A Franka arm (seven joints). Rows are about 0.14 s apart.
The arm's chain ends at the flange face. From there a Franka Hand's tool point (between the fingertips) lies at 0.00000 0.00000 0.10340 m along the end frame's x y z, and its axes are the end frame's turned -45 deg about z.
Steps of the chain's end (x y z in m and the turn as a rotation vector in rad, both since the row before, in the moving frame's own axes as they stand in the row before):
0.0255, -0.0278, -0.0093, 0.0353, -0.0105, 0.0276
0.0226, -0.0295, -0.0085, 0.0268, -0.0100, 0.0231
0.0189, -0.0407, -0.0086, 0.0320, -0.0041, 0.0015
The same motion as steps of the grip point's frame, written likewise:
0.0395, -0.0049, -0.0094, 0.0324, 0.0175, 0.0276
0.0381, -0.0076, -0.0085, 0.0260, 0.0119, 0.0231
0.0442, -0.0181, -0.0087, 0.0255, 0.0197, 0.0015

